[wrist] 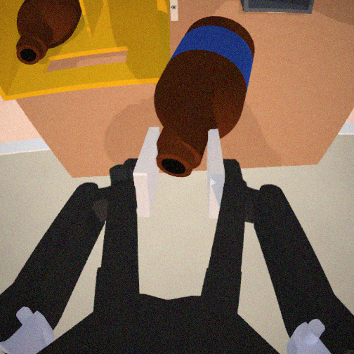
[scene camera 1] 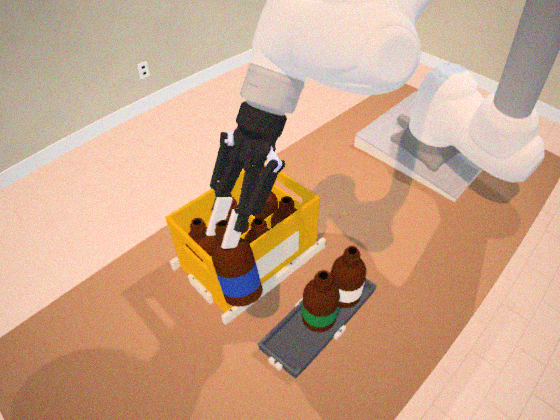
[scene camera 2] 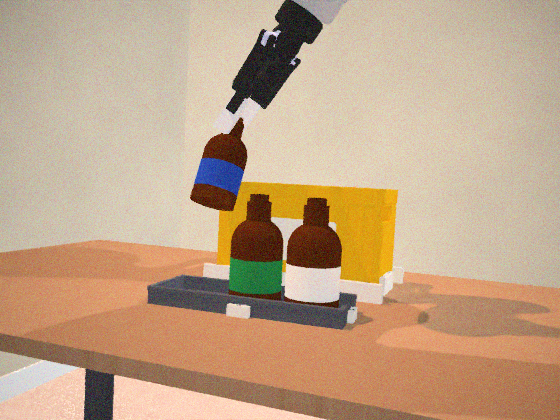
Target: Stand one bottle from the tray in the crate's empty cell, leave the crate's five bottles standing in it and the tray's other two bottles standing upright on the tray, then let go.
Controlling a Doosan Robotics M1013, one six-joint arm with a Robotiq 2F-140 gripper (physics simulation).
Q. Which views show my gripper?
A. The wrist view, scene camera 1 and scene camera 2: all of them.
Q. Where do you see a blue-labelled brown bottle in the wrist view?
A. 203, 86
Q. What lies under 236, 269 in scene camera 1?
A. A blue-labelled brown bottle.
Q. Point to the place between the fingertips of my gripper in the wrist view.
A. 183, 144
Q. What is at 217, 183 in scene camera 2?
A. A blue-labelled brown bottle.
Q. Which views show the green-labelled bottle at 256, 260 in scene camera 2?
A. Scene camera 1 and scene camera 2 only.
